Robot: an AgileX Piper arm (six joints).
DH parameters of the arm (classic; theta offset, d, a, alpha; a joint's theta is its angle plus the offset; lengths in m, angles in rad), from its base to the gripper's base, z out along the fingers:
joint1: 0 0.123 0 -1.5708
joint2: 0.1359 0 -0.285 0
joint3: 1.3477 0 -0.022 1.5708
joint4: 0 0.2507 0 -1.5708
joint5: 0 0 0 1.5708
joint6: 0 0.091 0 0
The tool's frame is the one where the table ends.
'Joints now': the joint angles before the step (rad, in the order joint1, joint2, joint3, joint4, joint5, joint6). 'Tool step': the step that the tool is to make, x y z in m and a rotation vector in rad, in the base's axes. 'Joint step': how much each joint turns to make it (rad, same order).
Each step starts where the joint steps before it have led.
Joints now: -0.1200 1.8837 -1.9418 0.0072 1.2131 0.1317
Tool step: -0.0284 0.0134 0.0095 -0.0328 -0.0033 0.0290
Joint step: 0.0331 -0.1177 0.1322 -0.0324 -0.0212 -0.0003
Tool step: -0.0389 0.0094 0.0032 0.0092 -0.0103 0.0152
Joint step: 0.0151 -0.1523 0.1854 0.0091 -0.0426 0.0021
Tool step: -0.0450 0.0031 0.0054 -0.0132 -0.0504 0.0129
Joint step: 0.0000 -0.1743 0.1806 -0.0021 -0.0578 -0.0142
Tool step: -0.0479 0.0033 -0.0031 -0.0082 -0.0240 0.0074
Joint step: -0.0001 -0.1760 0.1766 -0.0017 -0.0253 -0.0086
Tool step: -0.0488 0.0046 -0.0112 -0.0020 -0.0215 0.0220
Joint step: -0.0002 -0.1834 0.1783 0.0140 -0.0168 -0.0251
